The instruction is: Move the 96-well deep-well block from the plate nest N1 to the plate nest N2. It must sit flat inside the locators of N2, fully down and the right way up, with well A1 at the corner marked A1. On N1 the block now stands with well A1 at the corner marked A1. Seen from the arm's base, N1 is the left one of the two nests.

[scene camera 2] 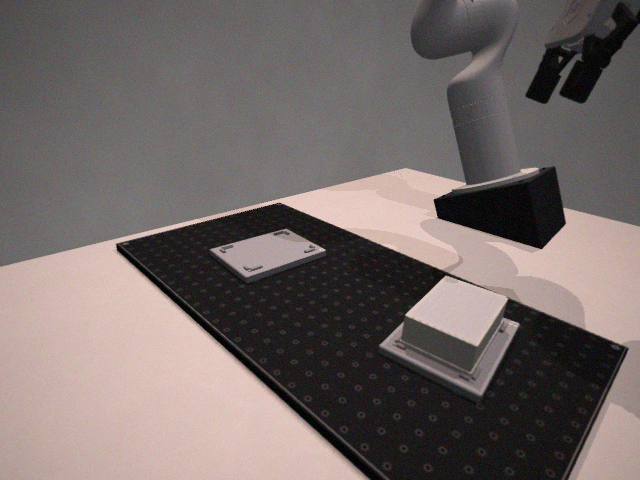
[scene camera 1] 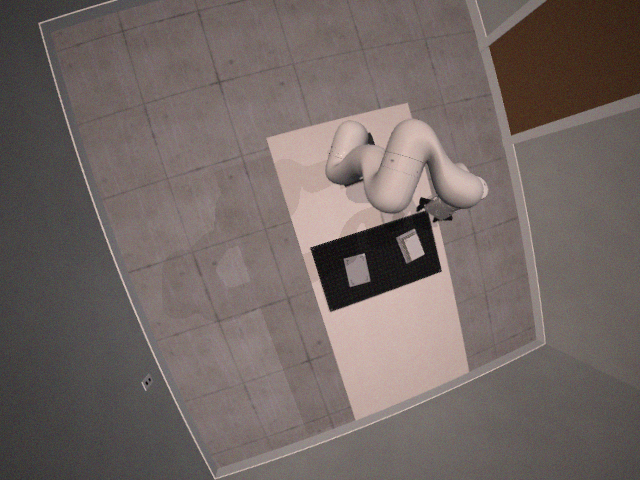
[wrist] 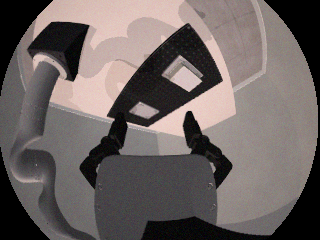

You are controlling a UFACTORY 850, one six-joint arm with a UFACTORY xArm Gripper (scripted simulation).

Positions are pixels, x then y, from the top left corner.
Scene:
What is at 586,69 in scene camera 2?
My gripper.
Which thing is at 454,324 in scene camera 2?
A deep-well block.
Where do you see a nest N2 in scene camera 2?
276,253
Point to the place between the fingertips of my gripper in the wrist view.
154,118

